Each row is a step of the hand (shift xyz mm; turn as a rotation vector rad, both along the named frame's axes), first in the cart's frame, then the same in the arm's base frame.
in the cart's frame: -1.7 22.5 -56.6 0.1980 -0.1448 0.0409
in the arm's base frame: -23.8 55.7 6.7 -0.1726 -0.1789 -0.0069
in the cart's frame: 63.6 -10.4 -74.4 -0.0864 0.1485 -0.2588
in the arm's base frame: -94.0 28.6 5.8 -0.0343 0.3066 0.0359
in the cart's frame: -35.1 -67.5 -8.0 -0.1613 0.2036 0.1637
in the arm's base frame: 7.2 -23.7 72.4 0.2685 0.0523 -0.1394
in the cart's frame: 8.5 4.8 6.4 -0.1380 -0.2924 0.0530
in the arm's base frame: -2.2 -4.5 -10.6 0.0675 -0.1716 0.2708
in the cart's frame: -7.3 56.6 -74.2 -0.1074 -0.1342 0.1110
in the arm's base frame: -20.4 90.9 -9.2 0.1134 -0.1288 0.1115
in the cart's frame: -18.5 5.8 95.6 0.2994 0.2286 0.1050
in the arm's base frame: 68.1 -61.1 -33.8 -0.1271 -0.0334 -0.3683
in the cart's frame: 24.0 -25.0 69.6 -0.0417 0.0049 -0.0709
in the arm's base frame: 12.3 -73.7 -21.4 -0.0037 0.0681 0.0462
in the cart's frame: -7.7 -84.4 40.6 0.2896 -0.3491 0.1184
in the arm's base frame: 7.4 -78.2 51.6 -0.2545 -0.3873 0.0705
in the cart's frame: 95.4 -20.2 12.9 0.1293 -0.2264 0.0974
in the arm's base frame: -74.6 -51.4 -38.3 -0.1069 -0.2481 0.0670
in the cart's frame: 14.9 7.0 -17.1 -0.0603 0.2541 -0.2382
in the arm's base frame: -19.5 12.1 -5.9 -0.0181 0.3468 -0.0660
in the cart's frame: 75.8 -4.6 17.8 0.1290 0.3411 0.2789
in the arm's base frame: -52.4 -39.5 -42.2 0.1318 -0.0405 -0.4379
